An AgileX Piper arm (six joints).
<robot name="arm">
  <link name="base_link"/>
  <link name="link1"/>
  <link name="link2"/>
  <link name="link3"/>
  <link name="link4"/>
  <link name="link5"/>
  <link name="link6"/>
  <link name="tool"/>
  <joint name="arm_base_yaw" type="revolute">
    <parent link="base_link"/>
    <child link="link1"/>
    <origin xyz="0 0 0.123"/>
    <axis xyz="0 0 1"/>
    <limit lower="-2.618" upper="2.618"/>
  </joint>
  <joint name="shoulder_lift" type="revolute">
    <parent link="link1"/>
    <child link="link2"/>
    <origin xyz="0 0 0" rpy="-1.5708 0 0"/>
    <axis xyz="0 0 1"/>
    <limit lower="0" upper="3.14"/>
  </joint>
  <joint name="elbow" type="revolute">
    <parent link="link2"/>
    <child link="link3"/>
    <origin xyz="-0.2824 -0.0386 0"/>
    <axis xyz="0 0 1"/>
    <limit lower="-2.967" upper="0"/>
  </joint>
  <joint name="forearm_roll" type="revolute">
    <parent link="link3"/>
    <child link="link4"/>
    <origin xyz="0.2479 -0.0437 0" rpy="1.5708 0 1.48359"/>
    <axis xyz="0 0 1"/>
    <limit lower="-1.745" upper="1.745"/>
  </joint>
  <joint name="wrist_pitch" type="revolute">
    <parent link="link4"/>
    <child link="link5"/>
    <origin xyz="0 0 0" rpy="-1.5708 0 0"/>
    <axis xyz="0 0 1"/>
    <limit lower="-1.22" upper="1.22"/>
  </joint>
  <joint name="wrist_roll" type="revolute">
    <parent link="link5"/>
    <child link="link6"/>
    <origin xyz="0 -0.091 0" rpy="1.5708 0 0"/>
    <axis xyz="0 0 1"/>
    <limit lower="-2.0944" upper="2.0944"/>
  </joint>
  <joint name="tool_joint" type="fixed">
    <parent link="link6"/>
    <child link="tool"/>
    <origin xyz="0 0 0"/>
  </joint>
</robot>
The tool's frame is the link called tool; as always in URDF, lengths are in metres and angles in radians.
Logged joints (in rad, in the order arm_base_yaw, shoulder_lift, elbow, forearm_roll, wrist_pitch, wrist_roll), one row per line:
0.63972 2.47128 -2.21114 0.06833 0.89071 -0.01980
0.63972 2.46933 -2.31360 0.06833 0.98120 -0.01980
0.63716 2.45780 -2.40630 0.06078 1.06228 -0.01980
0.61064 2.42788 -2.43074 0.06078 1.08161 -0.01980
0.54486 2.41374 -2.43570 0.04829 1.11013 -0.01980
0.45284 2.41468 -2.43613 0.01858 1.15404 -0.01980
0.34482 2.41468 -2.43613 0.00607 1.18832 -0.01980
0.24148 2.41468 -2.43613 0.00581 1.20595 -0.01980
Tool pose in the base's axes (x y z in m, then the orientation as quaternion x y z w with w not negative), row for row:
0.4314 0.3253 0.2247 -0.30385 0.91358 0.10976 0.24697
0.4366 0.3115 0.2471 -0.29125 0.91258 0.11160 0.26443
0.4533 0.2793 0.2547 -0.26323 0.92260 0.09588 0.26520
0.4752 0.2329 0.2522 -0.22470 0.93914 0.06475 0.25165
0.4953 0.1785 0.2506 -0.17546 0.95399 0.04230 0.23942
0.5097 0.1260 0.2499 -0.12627 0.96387 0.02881 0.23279
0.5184 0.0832 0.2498 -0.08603 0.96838 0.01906 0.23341
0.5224 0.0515 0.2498 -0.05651 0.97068 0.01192 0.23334
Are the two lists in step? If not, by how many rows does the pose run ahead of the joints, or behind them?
The pose runs 2 rows ahead of the joints: the pose in row i belongs to the joints in row i + 2.
